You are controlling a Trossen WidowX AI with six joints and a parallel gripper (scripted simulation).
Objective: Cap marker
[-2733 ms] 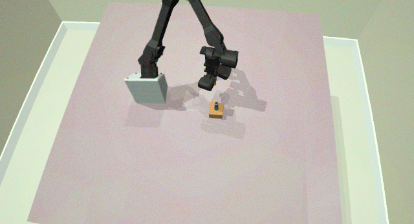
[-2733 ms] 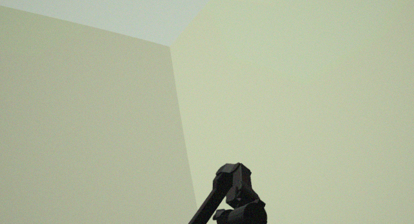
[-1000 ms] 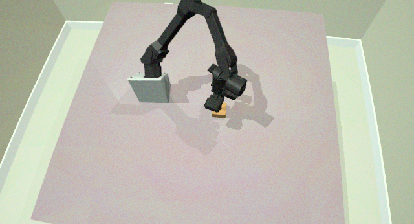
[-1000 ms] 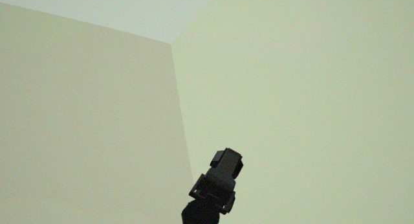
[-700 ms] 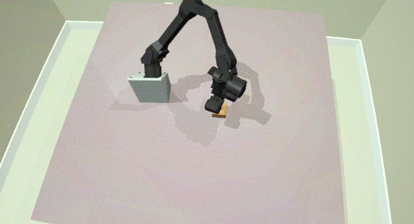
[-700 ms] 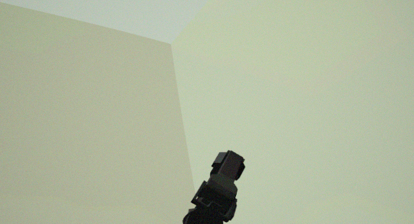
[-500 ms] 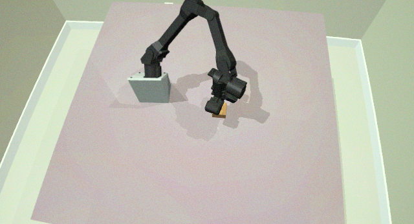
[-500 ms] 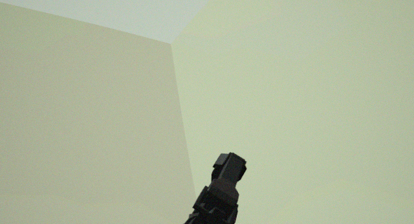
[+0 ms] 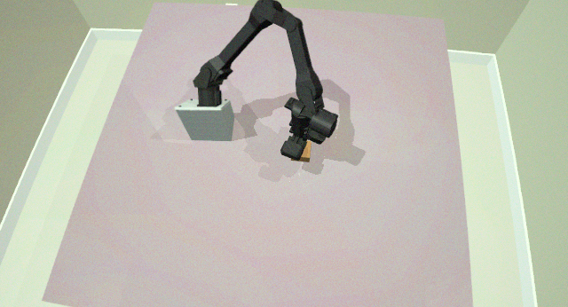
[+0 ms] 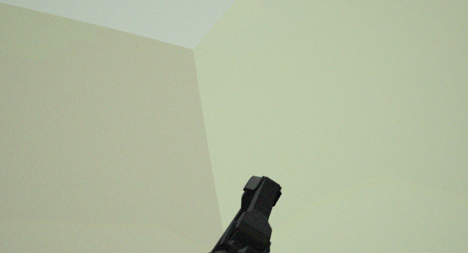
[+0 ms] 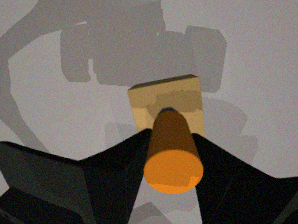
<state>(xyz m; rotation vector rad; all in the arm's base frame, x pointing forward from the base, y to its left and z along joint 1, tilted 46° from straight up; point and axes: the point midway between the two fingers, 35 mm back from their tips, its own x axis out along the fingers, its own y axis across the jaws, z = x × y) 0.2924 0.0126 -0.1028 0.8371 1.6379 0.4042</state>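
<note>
The orange cap lies 10 mm above my gripper tip. Also, from my gripper tip: holder block (50 mm below).
</note>
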